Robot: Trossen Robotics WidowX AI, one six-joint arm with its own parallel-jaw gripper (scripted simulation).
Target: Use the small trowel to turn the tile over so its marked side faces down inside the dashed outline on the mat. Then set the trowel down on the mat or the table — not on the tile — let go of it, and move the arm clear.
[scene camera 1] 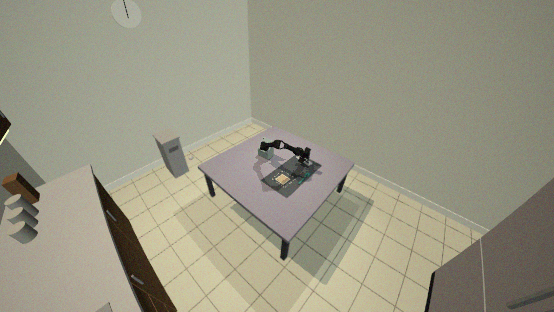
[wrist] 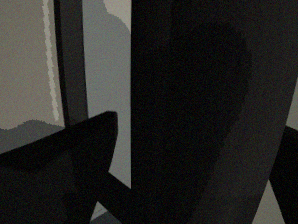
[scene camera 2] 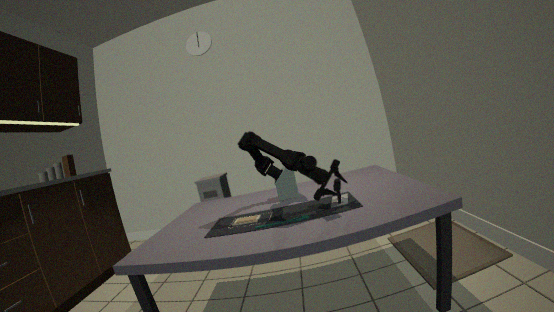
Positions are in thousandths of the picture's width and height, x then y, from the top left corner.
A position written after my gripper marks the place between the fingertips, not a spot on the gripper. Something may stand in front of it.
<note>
My gripper (wrist: 636, 565) is open and holds nothing. Also in view: a dark mat (scene camera 2: 568, 668).
The dark mat is seen too in scene camera 1 (scene camera 1: 530, 537).
</note>
